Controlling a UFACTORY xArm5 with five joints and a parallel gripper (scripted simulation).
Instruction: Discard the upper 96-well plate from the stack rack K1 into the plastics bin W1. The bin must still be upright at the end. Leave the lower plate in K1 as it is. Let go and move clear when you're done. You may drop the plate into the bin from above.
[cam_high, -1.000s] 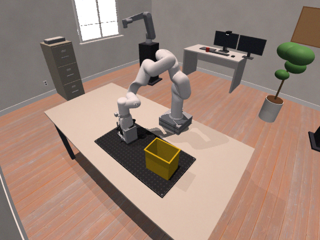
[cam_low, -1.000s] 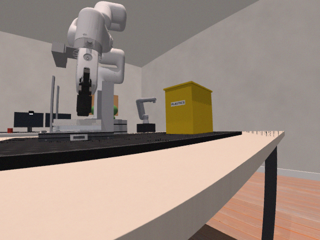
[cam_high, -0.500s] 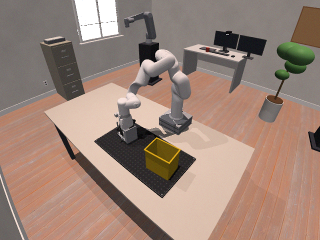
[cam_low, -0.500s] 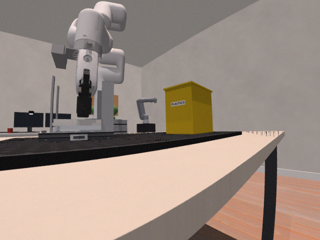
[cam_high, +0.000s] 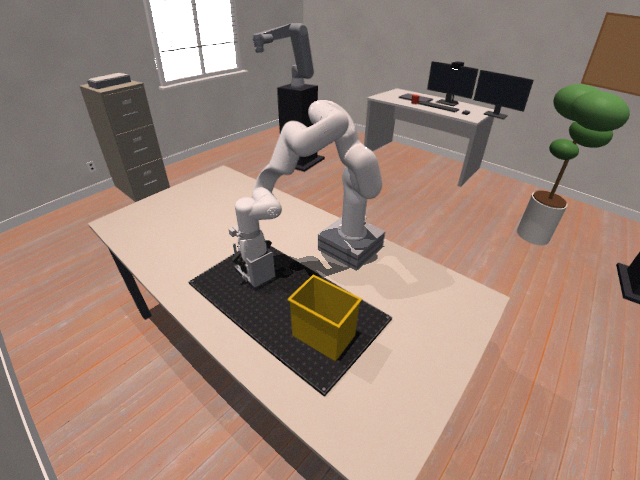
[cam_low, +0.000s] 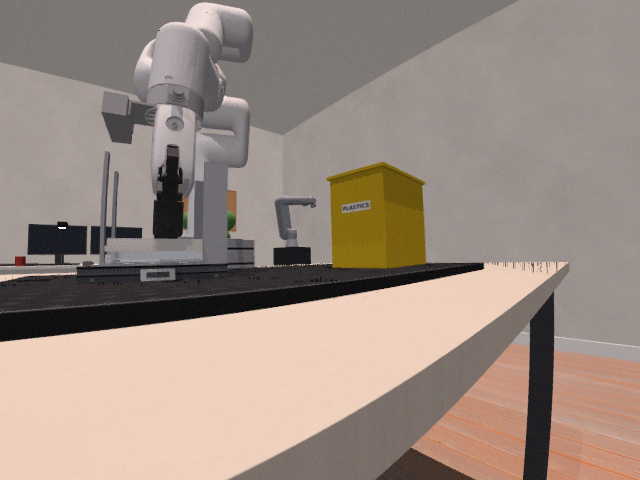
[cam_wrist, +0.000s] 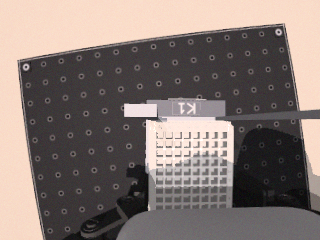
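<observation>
The 96-well plate is 2 cm below my hand. Also, from my hand: yellow plastics bin 10 cm ahead, 38 cm to the left, 3 cm above.
</observation>
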